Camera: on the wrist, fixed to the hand. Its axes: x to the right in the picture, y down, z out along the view.
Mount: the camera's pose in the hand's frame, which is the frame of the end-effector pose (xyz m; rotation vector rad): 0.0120 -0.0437 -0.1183 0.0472 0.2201 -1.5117
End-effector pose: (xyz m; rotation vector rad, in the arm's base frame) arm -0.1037 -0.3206 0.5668 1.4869 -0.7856 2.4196
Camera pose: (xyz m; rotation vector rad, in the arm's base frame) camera -0.1818 -0.2223 0.5500 1.0580 0.4081 1.3181
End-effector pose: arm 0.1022 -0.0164 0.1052 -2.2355 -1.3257 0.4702
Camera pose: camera 0.1386 -0.0163 0.2265 -0.6979 -2.2758 -0.2993
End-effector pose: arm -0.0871 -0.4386 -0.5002 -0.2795 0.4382 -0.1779
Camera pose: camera -0.1333 -0.5096 -0.5944 -0.5029 0.3588 -1.7054
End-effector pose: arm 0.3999 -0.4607 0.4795 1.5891 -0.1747 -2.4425
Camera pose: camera 0.4980 -0.4189 0.4111 -1.2521 -0.7772 1.5056
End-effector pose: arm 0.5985 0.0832 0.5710 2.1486 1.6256 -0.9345
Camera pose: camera 0.5974 0.1750 0.6583 -0.5273 -2.5998 0.7609
